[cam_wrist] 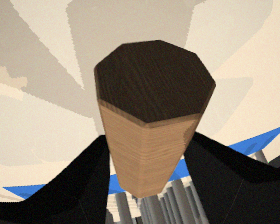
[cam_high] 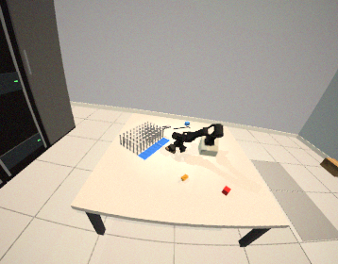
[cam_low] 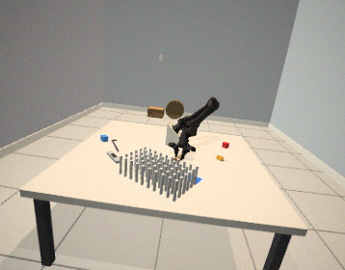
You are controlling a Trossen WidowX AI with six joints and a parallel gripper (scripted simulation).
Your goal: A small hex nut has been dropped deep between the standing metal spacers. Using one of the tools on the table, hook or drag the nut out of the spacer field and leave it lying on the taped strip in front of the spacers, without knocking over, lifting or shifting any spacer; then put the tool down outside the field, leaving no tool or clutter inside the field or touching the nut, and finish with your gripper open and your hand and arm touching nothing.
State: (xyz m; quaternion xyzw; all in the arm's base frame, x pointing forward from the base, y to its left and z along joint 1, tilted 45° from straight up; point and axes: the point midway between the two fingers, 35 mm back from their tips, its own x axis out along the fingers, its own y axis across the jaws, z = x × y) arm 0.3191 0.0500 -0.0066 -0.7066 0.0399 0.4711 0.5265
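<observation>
My gripper tip is 13 cm short of the blue taped strip, 4 cm to the left of it and 2 cm above it. The rest, counted from my gripper tip: orange-handled tool (31 cm to the left, 8 cm behind); flat grey tool (42 cm to the right, 4 cm ahead); red cube (41 cm to the left, 36 cm behind).
</observation>
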